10 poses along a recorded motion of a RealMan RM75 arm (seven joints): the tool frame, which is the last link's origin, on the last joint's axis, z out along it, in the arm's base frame.
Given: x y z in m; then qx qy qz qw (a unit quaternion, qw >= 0).
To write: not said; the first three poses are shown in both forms.
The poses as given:
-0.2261 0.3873 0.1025 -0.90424 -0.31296 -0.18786 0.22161
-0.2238 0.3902 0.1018 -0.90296 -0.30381 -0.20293 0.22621
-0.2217 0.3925 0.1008 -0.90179 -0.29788 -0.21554 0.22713
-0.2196 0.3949 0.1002 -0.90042 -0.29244 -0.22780 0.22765
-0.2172 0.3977 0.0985 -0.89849 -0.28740 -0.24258 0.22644
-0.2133 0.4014 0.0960 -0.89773 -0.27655 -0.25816 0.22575
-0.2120 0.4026 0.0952 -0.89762 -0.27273 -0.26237 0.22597
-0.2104 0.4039 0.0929 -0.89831 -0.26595 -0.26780 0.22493
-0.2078 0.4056 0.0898 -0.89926 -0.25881 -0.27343 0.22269
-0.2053 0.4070 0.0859 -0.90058 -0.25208 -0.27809 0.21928
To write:
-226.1 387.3 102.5 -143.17 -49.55 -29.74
-223.8 390.2 101.8 -142.62 -47.99 -32.05
-221.7 392.5 100.8 -142.37 -47.03 -34.03
-219.6 394.9 100.2 -142.11 -46.15 -35.95
-217.2 397.7 98.5 -141.90 -45.39 -38.31
-213.3 401.4 96.0 -141.83 -43.69 -40.79
-212.0 402.6 95.2 -141.79 -43.08 -41.45
-210.4 403.9 92.9 -141.98 -42.03 -42.33
-207.8 405.6 89.8 -142.30 -40.95 -43.27
-205.3 407.0 85.9 -142.76 -39.96 -44.08

